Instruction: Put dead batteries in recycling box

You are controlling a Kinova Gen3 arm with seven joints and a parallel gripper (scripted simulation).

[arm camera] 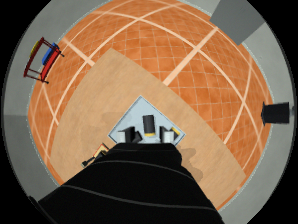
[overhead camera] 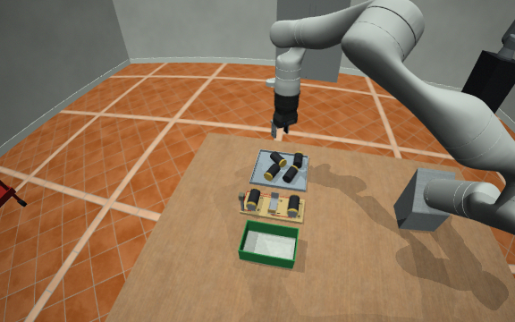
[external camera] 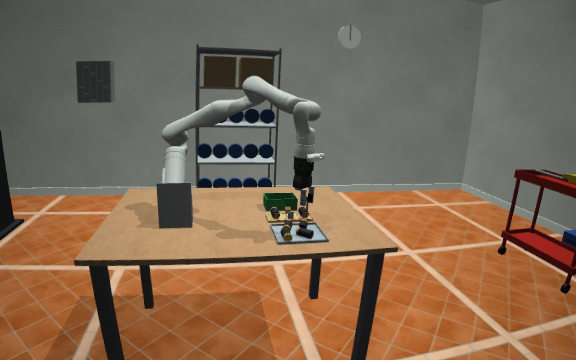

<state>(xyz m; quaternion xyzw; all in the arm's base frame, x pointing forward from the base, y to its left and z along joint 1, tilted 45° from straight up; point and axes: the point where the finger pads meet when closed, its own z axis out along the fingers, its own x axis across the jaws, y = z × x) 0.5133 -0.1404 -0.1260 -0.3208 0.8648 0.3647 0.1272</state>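
The grey tray is 150 mm below my hand, 30 mm to the left of it and 20 mm behind it. From my hand the other things lie so: green recycling box (360 mm to the left, 140 mm below, 20 mm behind).
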